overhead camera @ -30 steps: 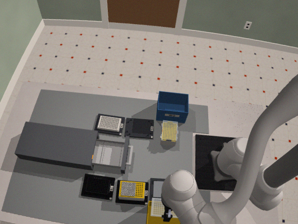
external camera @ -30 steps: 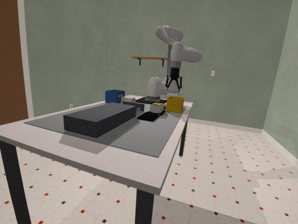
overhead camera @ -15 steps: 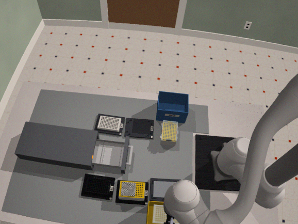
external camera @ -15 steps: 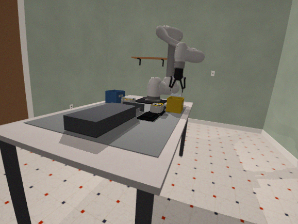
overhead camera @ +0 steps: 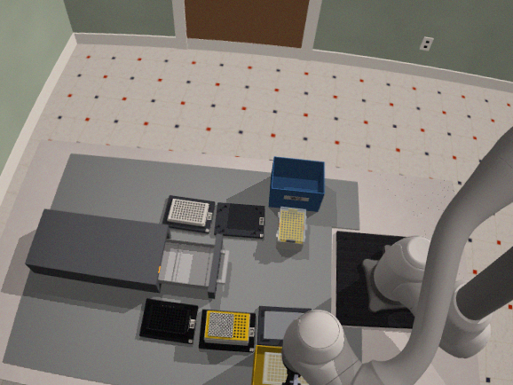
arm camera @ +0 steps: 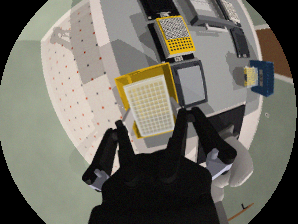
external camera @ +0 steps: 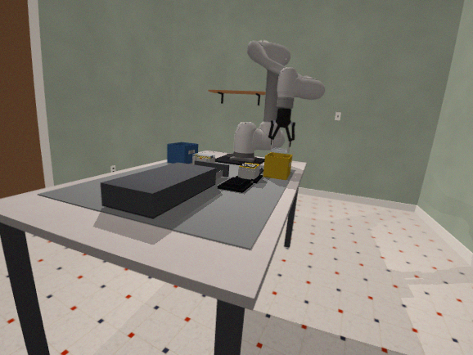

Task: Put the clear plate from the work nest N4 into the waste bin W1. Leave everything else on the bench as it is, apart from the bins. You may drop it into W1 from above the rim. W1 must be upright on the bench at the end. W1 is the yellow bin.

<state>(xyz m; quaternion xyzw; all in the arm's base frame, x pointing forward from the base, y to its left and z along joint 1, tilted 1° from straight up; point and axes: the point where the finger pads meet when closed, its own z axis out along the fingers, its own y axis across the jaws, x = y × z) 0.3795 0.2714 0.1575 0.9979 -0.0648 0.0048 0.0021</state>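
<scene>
Now: hand 130 mm above the yellow bin W1. The rest, counted from my hand: nest 520 mm to the right, 160 mm below, 110 mm ahead; then black plate 330 mm ahead, 180 mm to the right, 150 mm below; then clear well plate 20 mm below.
</scene>
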